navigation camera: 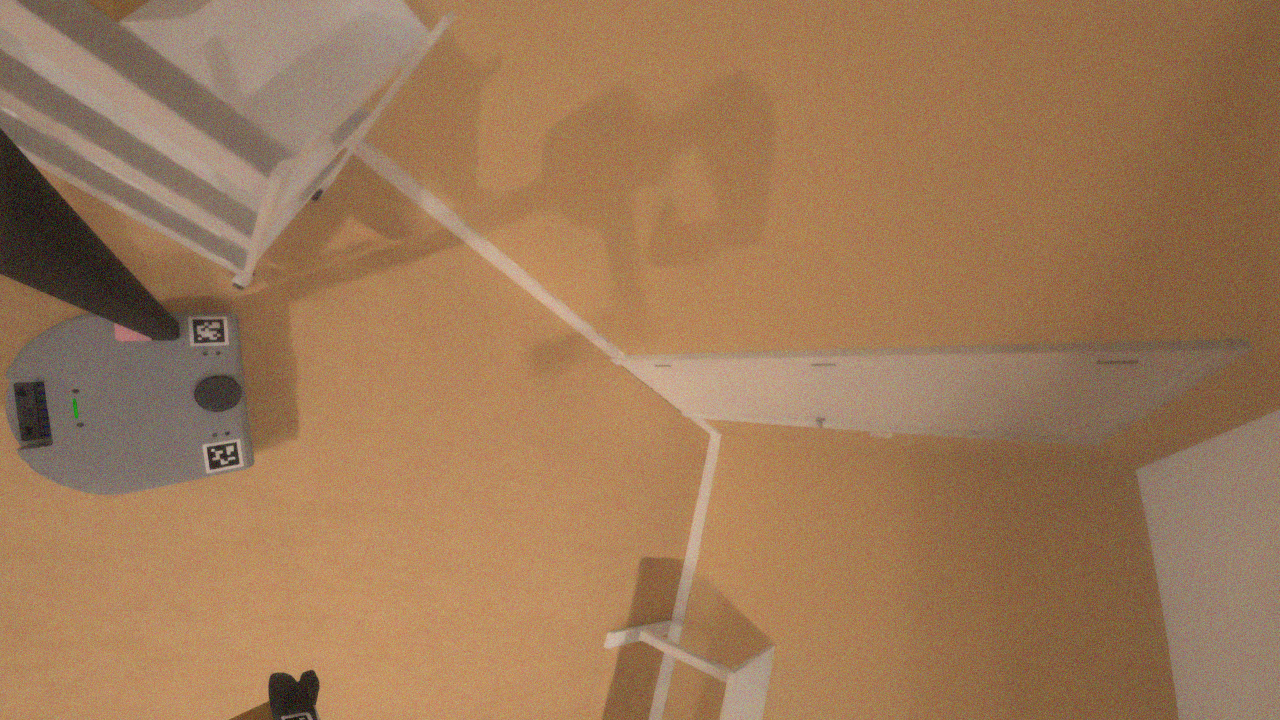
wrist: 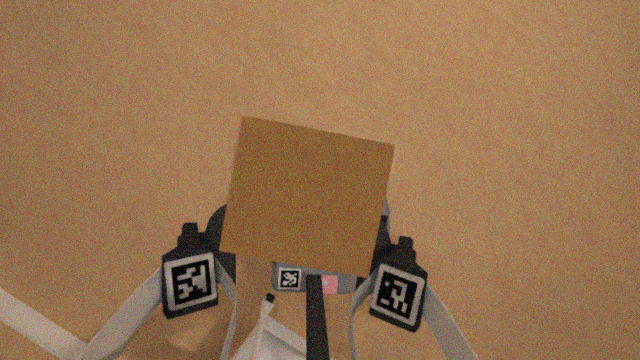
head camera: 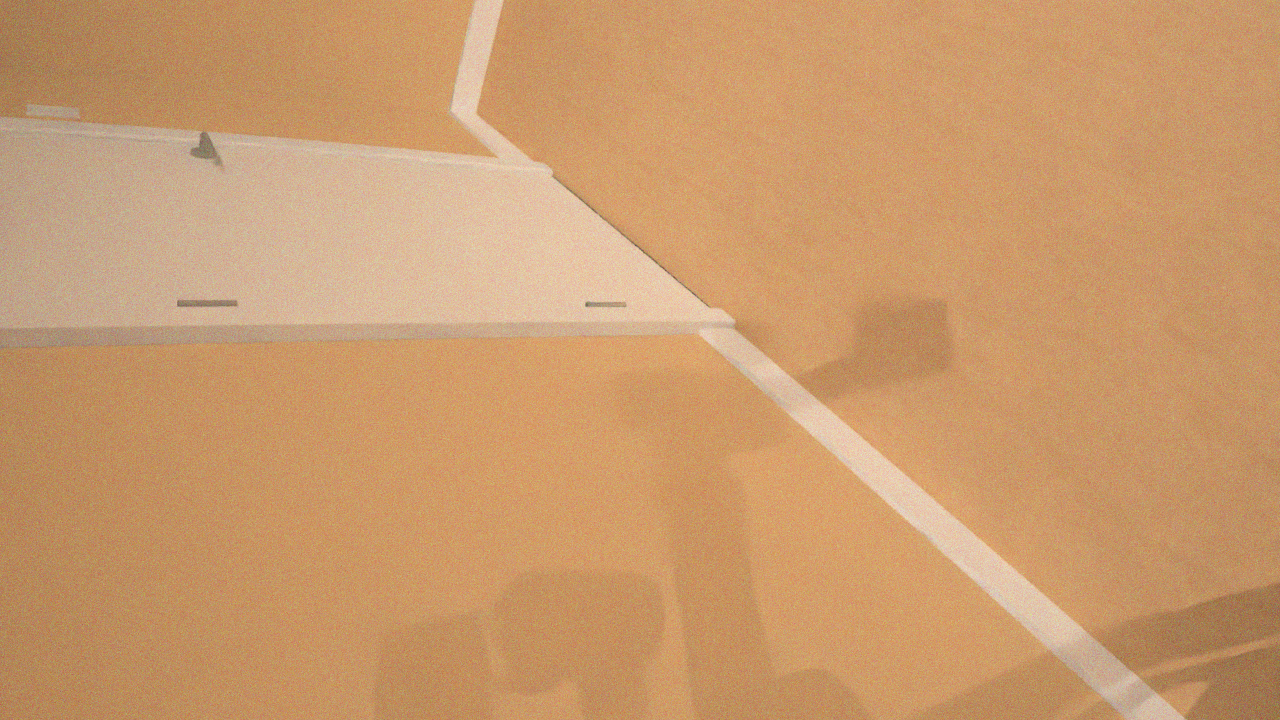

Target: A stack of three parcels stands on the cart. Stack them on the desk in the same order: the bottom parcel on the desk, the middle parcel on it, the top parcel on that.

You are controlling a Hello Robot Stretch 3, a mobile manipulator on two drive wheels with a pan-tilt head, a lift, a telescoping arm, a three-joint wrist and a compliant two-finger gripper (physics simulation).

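Observation:
A brown, square-faced parcel is held between the two fingers of my gripper in the wrist view. The gripper is shut on it, one finger at each side. Which parcel of the stack it is, I cannot tell. In the navigation view a dark fingertip and a brown corner of the parcel show at the bottom edge, away from my base. No other parcel shows. The desk does not show clearly in these views, and I cannot tell whether the white shelved frame at the upper left is the cart.
The white shelved frame stands close to my grey base and black mast. A white door-like panel has white trim strips at its end. A small white frame stands at the lower middle of the navigation view.

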